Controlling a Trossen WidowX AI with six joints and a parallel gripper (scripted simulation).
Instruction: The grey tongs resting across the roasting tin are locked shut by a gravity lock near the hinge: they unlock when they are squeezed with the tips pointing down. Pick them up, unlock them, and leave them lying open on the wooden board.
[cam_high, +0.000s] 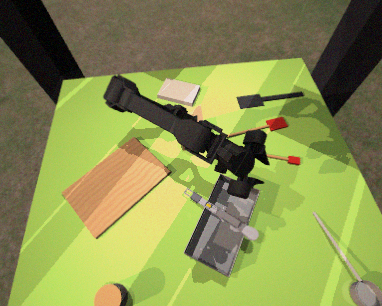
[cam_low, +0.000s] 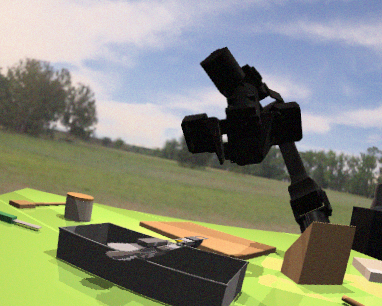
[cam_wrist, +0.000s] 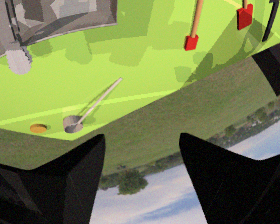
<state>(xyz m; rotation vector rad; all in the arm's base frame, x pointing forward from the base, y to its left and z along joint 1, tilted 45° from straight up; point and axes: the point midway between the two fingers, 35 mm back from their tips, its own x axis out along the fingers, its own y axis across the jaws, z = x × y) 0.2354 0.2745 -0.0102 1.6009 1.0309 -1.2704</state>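
The yellow lock piece is 16 cm to the right of my gripper tip, 16 cm below it and 5 cm ahead of it. The rest, counted from my gripper tip: black spatula: 49 cm behind, 22 cm below, 12 cm to the left; dark roasting tin: 20 cm below, 10 cm to the right, 10 cm ahead; wooden board: 52 cm to the right, 22 cm below, 4 cm behind.
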